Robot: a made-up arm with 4 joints. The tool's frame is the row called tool.
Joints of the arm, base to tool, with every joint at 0 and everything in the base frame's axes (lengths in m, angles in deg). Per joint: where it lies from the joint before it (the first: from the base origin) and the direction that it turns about. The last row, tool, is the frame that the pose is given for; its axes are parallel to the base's.
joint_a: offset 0 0 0.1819 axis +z
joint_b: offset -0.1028 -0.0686 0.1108 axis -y
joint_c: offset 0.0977 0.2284 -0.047 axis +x
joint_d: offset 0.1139 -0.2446 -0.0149 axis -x
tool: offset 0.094 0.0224 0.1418
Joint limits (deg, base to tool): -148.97..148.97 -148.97..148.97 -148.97..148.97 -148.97..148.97
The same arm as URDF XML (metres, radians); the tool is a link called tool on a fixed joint. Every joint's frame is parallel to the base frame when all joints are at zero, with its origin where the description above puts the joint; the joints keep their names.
<robot name="arm">
  <joint name="joint_a" type="revolute">
    <parent link="base_link"/>
    <child link="link1"/>
    <origin xyz="0.0000 0.0000 0.1819"/>
    <axis xyz="0 0 1"/>
    <limit lower="-2.6000" upper="2.6000"/>
  </joint>
  <joint name="joint_b" type="revolute">
    <parent link="link1"/>
    <child link="link2"/>
    <origin xyz="-0.1028 -0.0686 0.1108"/>
    <axis xyz="0 -1 0"/>
    <limit lower="-2.6000" upper="2.6000"/>
  </joint>
  <joint name="joint_c" type="revolute">
    <parent link="link2"/>
    <child link="link3"/>
    <origin xyz="0.0977 0.2284 -0.0470"/>
    <axis xyz="1 0 0"/>
    <limit lower="-2.6000" upper="2.6000"/>
  </joint>
  <joint name="joint_d" type="revolute">
    <parent link="link3"/>
    <child link="link4"/>
    <origin xyz="0.1139 -0.2446 -0.0149"/>
    <axis xyz="-1 0 0"/>
    <limit lower="-2.6000" upper="2.6000"/>
  </joint>
  <joint name="tool_joint" type="fixed">
    <parent link="link4"/>
    <child link="tool"/>
    <origin xyz="0.0940 0.0224 0.1418"/>
  </joint>
  <link name="base_link"/>
  <link name="link1"/>
  <link name="link2"/>
  <link name="link3"/>
  <link name="link4"/>
  <link name="tool"/>
</robot>

